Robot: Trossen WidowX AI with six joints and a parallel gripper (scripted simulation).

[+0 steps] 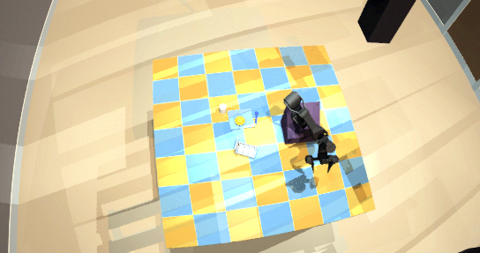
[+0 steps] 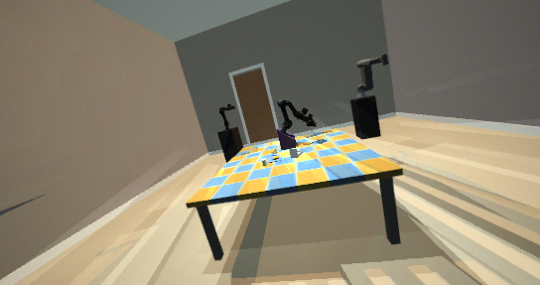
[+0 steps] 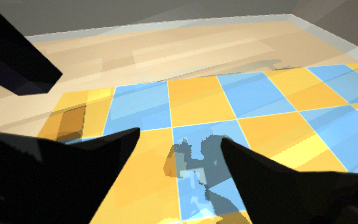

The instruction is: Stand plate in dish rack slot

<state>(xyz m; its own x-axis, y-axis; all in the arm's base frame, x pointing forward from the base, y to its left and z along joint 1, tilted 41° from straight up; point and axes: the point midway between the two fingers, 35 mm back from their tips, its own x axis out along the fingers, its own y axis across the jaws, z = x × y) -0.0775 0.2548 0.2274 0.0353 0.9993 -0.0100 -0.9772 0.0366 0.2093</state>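
My gripper tip is 430 mm to the left of the plate, 390 mm short of it and 150 mm above it. Round my gripper tip: white cup 520 mm to the right, 490 mm ahead, 140 mm below; then dish rack 380 mm ahead, 240 mm to the right, 140 mm below; then blue spoon 460 mm to the right, 280 mm ahead, 160 mm below.
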